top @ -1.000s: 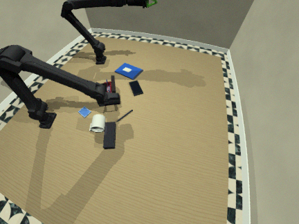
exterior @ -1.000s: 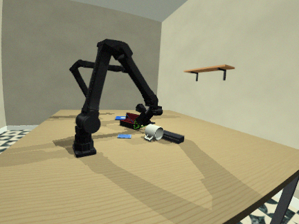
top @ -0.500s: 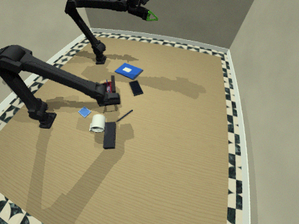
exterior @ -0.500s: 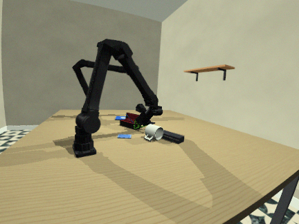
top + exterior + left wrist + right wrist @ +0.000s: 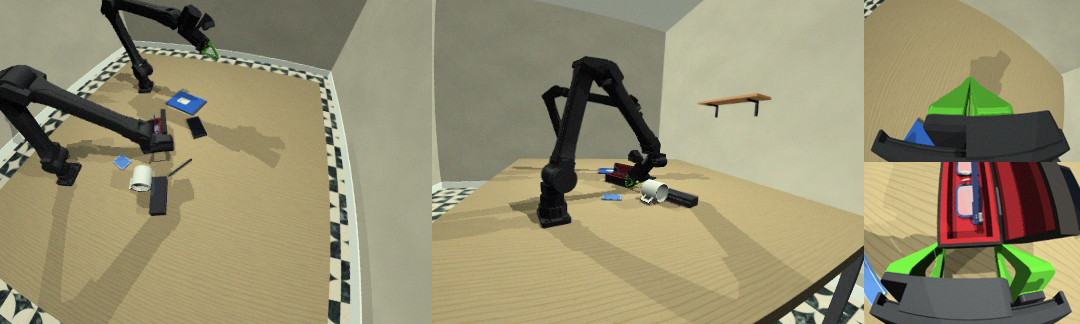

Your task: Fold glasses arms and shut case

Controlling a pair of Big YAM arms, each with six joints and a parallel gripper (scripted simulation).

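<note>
Now: left hand 200 mm past the glasses case, 270 mm to the left of it and 280 mm above it.
</note>
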